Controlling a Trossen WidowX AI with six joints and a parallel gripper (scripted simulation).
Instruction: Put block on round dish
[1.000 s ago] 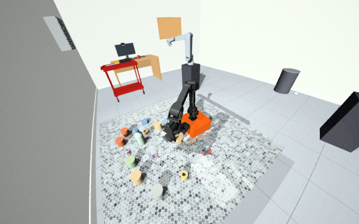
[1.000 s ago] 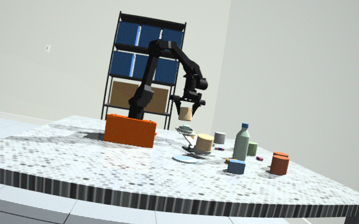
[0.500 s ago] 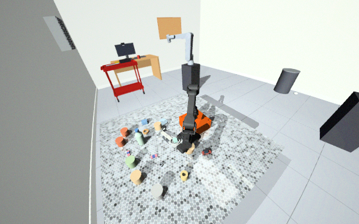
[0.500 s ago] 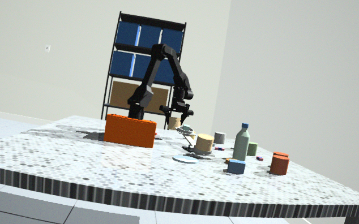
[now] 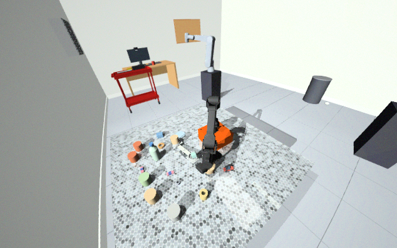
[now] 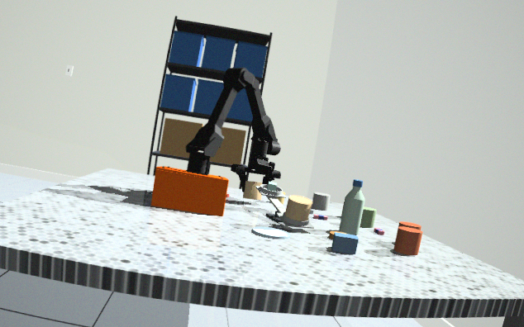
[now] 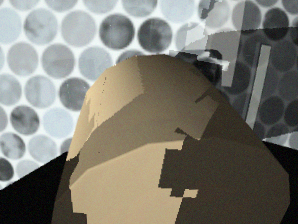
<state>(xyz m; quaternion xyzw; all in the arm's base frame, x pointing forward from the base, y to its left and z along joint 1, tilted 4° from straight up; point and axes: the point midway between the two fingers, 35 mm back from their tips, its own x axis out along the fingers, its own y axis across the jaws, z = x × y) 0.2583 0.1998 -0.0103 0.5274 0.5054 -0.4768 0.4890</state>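
My gripper tip is now 20 mm short of the mint block, 130 mm to the left of it and 50 mm below it. From my gripper tip the other things lie so: pale blue round dish 80 mm behind, 470 mm to the right, 40 mm below; then green bottle 220 mm ahead, 380 mm to the right, 70 mm above; then blue box 70 mm ahead, 600 mm to the right, 20 mm below.
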